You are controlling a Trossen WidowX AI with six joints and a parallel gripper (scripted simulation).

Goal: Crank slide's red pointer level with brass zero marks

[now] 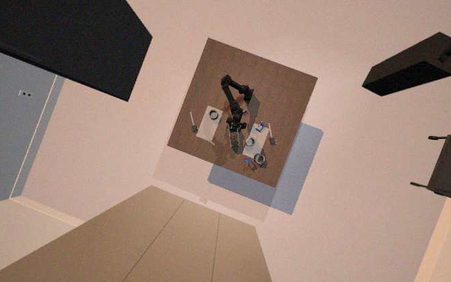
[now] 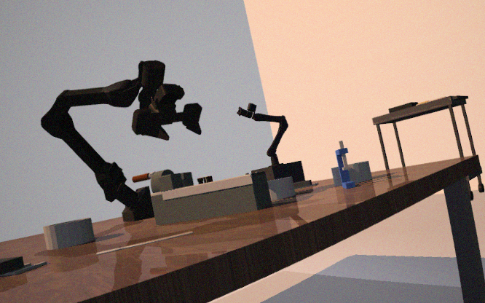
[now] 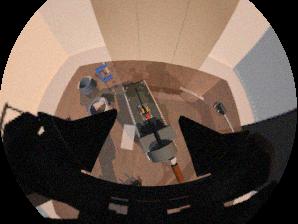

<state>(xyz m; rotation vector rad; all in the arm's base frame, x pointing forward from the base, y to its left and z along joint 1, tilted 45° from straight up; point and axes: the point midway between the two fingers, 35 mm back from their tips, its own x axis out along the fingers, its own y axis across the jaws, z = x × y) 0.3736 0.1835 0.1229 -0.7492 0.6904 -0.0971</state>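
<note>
My gripper tip is 10 cm past the crank handle, 9 cm to the left of it and 8 cm above it. Also, from my gripper tip: red pointer 3 cm ahead, 1 cm to the left, 11 cm below; thin white rod 22 cm ahead, 19 cm to the right, 19 cm below.
</note>
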